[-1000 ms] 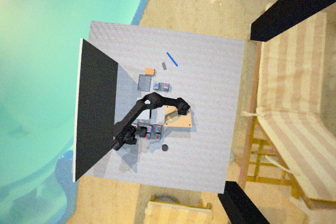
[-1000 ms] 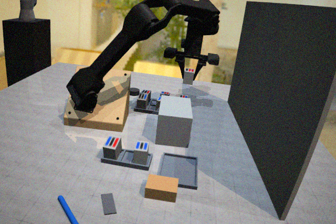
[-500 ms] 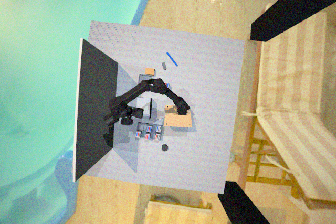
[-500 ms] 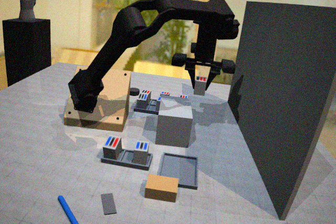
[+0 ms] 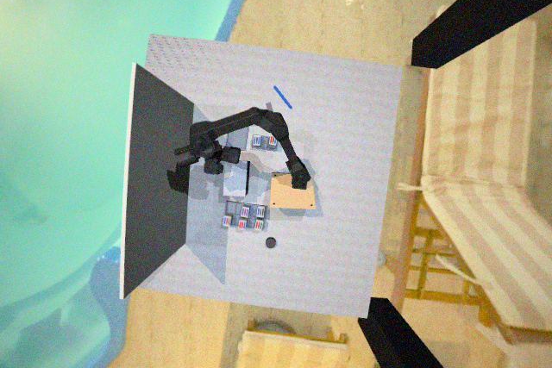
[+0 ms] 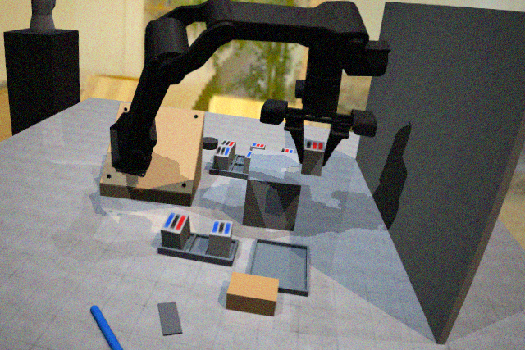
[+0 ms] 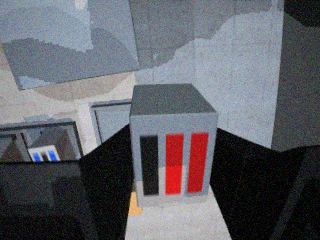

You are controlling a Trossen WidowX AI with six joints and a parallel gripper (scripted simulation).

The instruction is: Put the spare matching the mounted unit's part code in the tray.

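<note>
Right now my gripper tip is 3 cm past the dark grey tray, 9 cm to the left of it and 15 cm above it. Round my gripper tip: rack 17 cm behind, 8 cm to the right, 15 cm below; then grey cube 6 cm behind, 11 cm to the left, 10 cm below; then tall black panel 19 cm ahead, 12 cm to the left, 7 cm above.
</note>
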